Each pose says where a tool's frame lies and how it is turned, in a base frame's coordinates. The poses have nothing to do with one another.
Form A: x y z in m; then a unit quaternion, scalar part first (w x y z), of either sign.
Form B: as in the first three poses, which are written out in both.
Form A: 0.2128 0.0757 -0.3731 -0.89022 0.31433 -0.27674 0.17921
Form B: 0.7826 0.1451 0.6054 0.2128; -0.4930 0.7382 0.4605 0.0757; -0.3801 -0.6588 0.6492 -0.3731; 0 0 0 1
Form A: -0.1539 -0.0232 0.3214 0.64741 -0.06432 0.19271 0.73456
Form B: -0.1534 -0.9759 0.1550 -0.1539; 0.9263 -0.0874 0.3664 -0.0232; -0.3440 0.1998 0.9175 0.3214; 0 0 0 1
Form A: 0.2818 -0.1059 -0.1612 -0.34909 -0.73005 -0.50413 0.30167
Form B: 0.3097 0.9467 -0.0885 0.2818; 0.5255 -0.2480 -0.8139 -0.1059; -0.7925 0.2055 -0.5743 -0.1612; 0 0 0 1
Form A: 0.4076 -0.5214 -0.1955 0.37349 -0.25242 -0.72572 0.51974
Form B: -0.5936 -0.0219 -0.8045 0.4076; 0.7546 0.3323 -0.5658 -0.5214; 0.2797 -0.9429 -0.1808 -0.1955; 0 0 0 1
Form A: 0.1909 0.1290 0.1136 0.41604 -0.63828 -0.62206 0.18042
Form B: 0.1610 0.6440 -0.7479 0.1909; 0.9442 0.1201 0.3066 0.1290; 0.2873 -0.7556 -0.5887 0.1136; 0 0 0 1
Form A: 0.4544 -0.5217 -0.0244 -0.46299 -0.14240 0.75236 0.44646
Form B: -0.5307 0.1991 -0.8238 0.4544; -0.6277 0.5608 0.5399 -0.5217; 0.5695 0.8036 -0.1726 -0.0244; 0 0 0 1
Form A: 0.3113 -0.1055 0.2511 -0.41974 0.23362 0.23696 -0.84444
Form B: -0.5385 -0.5982 -0.5935 0.3113; 0.8196 -0.5353 -0.2041 -0.1055; -0.1956 -0.5963 0.7785 0.2511; 0 0 0 1
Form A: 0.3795 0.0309 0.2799 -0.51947 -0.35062 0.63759 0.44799
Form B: -0.2144 0.0183 -0.9766 0.3795; -0.9125 0.3527 0.2070 0.0309; 0.3483 0.9355 -0.0589 0.2799; 0 0 0 1
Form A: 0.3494 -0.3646 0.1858 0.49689 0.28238 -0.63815 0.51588
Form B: -0.3467 -0.8731 -0.3428 0.3494; 0.1523 0.3083 -0.9390 -0.3646; 0.9255 -0.3778 0.0261 0.1858; 0 0 0 1
